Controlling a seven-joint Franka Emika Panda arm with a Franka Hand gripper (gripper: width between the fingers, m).
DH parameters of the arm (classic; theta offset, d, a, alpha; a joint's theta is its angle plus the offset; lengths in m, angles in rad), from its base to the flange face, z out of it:
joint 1: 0 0.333 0 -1.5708
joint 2: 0 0 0 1.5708
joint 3: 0 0.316 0.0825 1.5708
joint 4: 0 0 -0.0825 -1.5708
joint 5: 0 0.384 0 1.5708
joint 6: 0 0 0.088 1.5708
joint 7: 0 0.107 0 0
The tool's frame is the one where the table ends.
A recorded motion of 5 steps. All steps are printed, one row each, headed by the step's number.
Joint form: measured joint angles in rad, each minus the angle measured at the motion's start. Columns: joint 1, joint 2, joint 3, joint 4, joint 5, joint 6, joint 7.
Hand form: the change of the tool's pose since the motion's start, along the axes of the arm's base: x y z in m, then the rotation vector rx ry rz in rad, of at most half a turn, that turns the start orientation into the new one. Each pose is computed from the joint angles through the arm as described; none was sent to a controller.
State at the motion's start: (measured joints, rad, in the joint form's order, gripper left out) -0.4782 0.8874 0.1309 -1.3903 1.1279 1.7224 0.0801
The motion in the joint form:
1: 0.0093 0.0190 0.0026 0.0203 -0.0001 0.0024 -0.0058
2: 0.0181 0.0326 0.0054 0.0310 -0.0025 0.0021 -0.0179
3: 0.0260 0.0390 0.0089 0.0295 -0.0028 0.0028 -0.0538
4: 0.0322 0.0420 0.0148 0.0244 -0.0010 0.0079 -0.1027
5: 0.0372 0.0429 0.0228 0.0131 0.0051 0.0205 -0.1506
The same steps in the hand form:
1: 0.0048 0.0057 -0.0048 -0.0001 -0.0083 0.0090
2: 0.0074 0.0125 -0.0097 0.0000 -0.0176 0.0241
3: 0.0080 0.0203 -0.0143 -0.0018 -0.0450 0.0456
4: 0.0086 0.0280 -0.0177 -0.0059 -0.0859 0.0667
5: 0.0085 0.0359 -0.0217 -0.0092 -0.1245 0.0798

